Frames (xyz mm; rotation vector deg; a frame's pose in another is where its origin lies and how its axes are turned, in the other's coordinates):
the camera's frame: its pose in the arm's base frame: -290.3 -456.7 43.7 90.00 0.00 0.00
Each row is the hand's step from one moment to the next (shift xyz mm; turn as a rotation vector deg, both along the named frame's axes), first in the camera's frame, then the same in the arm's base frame.
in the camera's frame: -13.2 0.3 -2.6 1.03 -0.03 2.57
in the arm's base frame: -13.2 2.6 0.3 1.03 -2.57 -0.03
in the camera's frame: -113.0 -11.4 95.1 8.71 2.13 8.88
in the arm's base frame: -113.0 -95.1 -11.4 8.71 -8.88 2.13
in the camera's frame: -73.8 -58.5 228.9 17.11 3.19 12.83
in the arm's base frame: -73.8 -228.9 -58.5 17.11 -12.83 3.19
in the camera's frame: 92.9 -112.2 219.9 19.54 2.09 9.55
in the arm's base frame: 92.9 -219.9 -112.2 19.54 -9.55 2.09
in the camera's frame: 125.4 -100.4 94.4 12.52 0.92 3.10
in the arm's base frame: 125.4 -94.4 -100.4 12.52 -3.10 0.92
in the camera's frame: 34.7 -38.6 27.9 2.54 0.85 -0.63
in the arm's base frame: 34.7 -27.9 -38.6 2.54 0.63 0.85
